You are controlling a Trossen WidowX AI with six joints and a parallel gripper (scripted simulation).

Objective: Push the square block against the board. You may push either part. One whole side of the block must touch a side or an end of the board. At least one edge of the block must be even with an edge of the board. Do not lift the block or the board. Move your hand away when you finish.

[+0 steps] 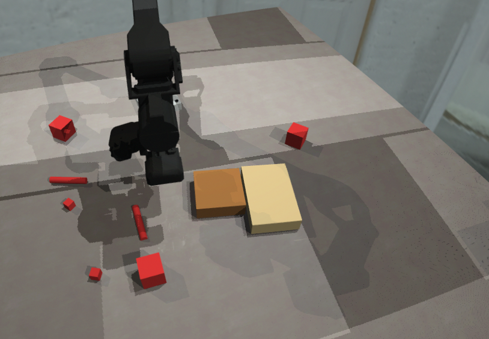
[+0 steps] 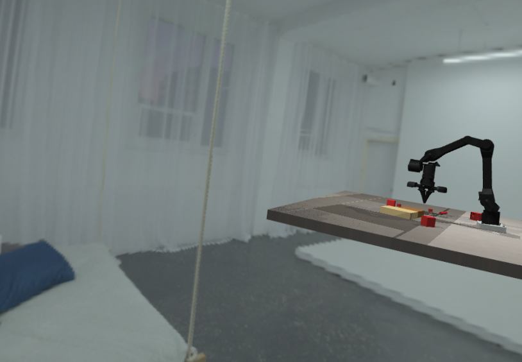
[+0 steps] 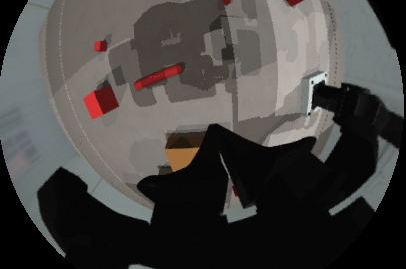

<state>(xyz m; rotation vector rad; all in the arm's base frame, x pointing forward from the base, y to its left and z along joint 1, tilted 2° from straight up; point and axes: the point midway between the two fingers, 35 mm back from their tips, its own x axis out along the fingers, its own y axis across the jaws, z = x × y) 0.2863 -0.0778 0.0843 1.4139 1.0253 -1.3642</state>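
The square block is 60 mm ahead of my gripper tip, 90 mm to the left of it and 50 mm below it. Also, from my gripper tip: board (120 mm ahead, 180 mm to the left, 50 mm below).
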